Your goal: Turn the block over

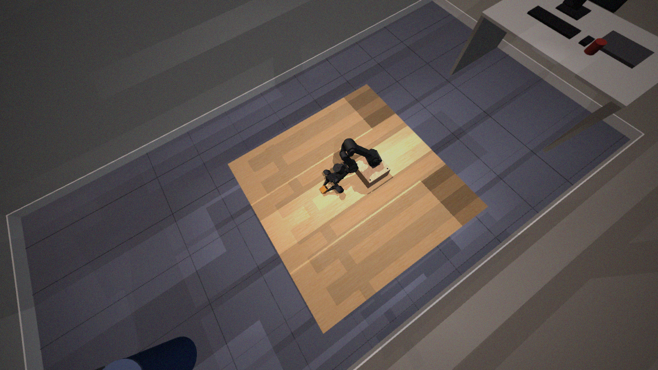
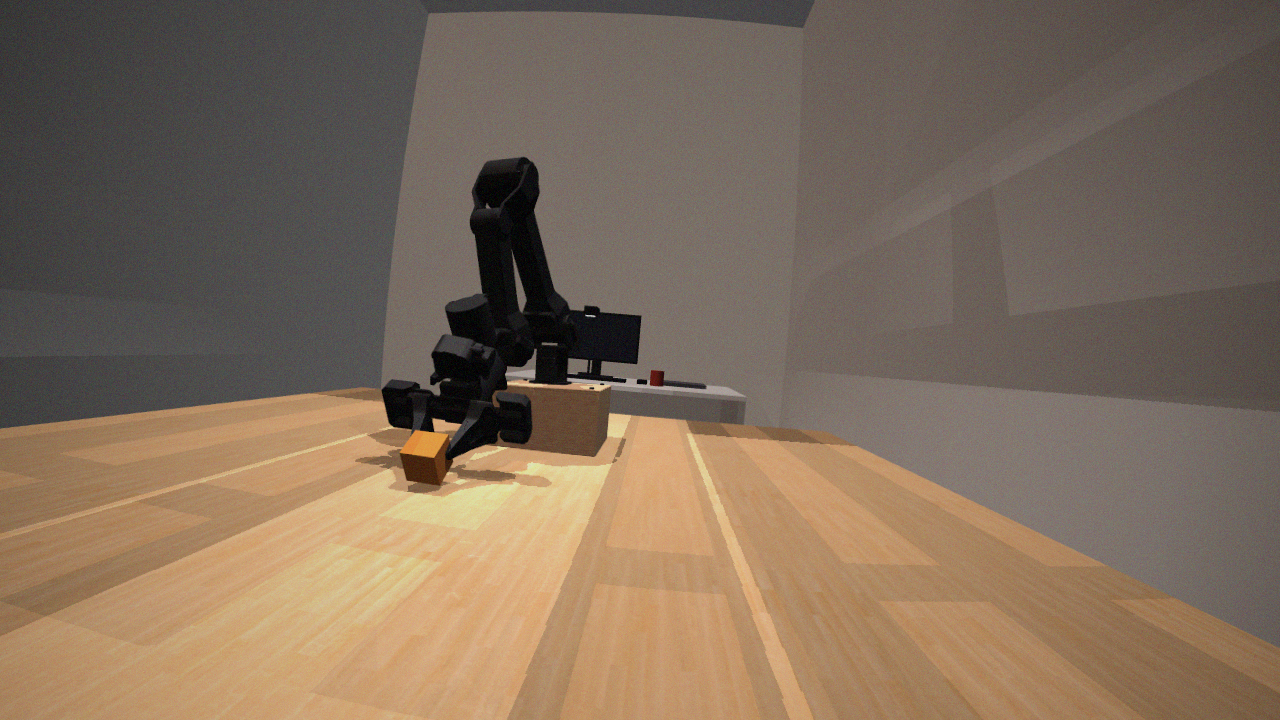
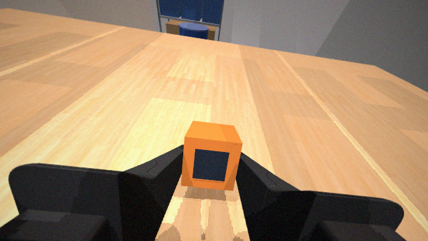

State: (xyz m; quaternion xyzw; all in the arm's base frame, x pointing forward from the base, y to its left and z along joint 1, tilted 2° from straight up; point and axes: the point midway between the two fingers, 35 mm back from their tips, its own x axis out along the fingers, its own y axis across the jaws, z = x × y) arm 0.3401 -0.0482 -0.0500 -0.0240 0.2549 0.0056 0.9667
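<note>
My gripper tip is now 1 cm past the orange block.
</note>
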